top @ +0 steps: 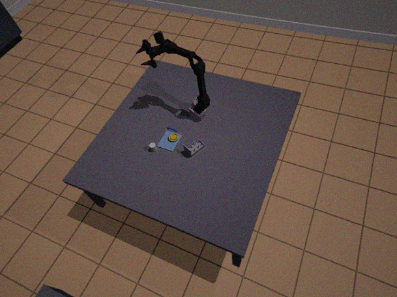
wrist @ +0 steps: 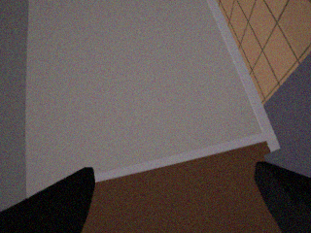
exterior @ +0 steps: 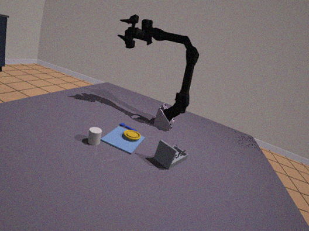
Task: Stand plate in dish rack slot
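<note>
My gripper tip is now 24 cm short of the yellow plate, 32 cm to the right of it and 42 cm above it. From my gripper tip the other things lie so: white cup 38 cm ahead, 23 cm to the left, 41 cm below; then grey dish rack 26 cm ahead, 50 cm to the left, 41 cm below; then light blue mat 27 cm ahead, 30 cm to the left, 43 cm below.
</note>
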